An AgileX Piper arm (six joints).
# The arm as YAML. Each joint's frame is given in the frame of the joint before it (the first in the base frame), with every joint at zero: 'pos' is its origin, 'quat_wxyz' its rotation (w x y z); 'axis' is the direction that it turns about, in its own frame. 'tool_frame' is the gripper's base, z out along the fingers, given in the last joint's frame.
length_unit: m
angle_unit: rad
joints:
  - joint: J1
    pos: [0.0, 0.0, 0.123]
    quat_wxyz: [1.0, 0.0, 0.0, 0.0]
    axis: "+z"
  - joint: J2
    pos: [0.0, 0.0, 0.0]
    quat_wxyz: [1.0, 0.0, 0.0, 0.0]
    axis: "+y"
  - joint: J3
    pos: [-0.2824, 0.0, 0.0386]
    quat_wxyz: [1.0, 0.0, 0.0, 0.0]
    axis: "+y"
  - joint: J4
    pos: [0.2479, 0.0, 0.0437]
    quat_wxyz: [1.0, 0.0, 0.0, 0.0]
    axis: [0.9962, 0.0, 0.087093]
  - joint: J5
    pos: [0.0, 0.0, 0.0]
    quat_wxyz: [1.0, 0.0, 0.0, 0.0]
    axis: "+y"
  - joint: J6
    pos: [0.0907, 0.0, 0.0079]
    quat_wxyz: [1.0, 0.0, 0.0, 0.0]
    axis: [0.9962, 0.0, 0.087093]
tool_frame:
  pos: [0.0, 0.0, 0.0]
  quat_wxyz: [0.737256, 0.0, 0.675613, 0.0]
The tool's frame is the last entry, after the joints.
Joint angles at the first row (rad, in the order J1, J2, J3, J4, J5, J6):
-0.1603 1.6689 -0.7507 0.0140 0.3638 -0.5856
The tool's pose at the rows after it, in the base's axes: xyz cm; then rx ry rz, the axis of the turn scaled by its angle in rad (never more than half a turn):
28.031 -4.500 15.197 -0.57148 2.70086 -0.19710
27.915 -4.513 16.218 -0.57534 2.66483 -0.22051
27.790 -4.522 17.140 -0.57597 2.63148 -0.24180
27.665 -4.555 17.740 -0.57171 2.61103 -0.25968
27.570 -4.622 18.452 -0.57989 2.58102 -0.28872
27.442 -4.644 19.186 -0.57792 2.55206 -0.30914
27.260 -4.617 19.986 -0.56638 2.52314 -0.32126
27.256 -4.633 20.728 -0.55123 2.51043 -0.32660
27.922 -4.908 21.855 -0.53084 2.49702 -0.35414
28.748 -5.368 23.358 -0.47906 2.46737 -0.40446
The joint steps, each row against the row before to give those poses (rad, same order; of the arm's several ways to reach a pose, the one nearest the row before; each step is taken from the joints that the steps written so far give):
0.0000 -0.0246 0.0008 -0.0045 0.0000 0.0001
0.0000 -0.0359 0.0000 -0.0095 -0.0012 -0.0001
0.0000 -0.0324 0.0001 -0.0091 -0.0025 0.0021
0.0000 -0.0219 0.0010 -0.0166 -0.0021 0.0139
0.0000 -0.0242 -0.0001 -0.0264 -0.0069 0.0114
0.0000 -0.0254 0.0001 -0.0142 -0.0053 0.0085
0.0000 -0.0283 0.0000 -0.0016 -0.0029 0.0048
0.0000 -0.0177 -0.0122 -0.0025 0.0142 0.0106
0.0000 -0.0002 -0.0456 -0.0440 0.0262 0.0474
0.0000 -0.0007 -0.0540 -0.0881 0.0153 0.1028

